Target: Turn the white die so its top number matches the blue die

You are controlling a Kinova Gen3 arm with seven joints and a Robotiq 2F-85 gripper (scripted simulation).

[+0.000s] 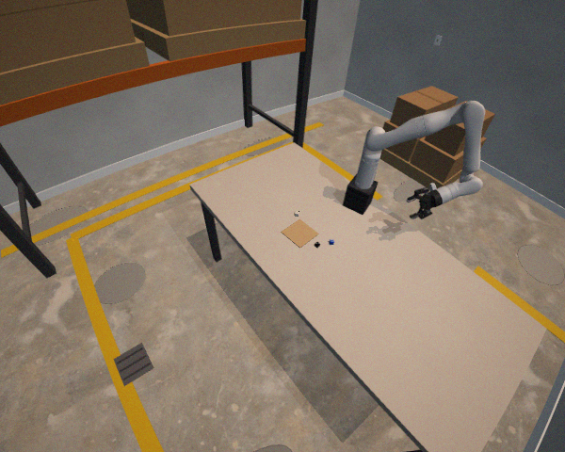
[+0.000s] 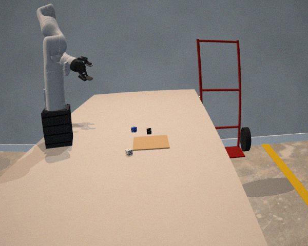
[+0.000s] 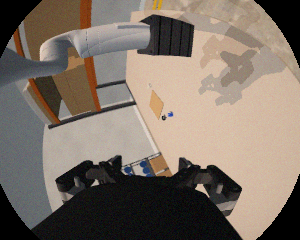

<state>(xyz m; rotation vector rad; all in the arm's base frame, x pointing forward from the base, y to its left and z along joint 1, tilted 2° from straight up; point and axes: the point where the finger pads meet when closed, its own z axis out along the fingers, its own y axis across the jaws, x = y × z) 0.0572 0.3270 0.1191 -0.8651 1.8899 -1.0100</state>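
Right now my hand is 35 cm short of the tan mat, 32 cm to the left of it and 27 cm above it. From my hand the other things lie so: blue die: 26 cm below, 26 cm ahead, 18 cm to the right; then white die: 44 cm to the right, 29 cm ahead, 26 cm below; then black die: 33 cm ahead, 26 cm below, 21 cm to the right.
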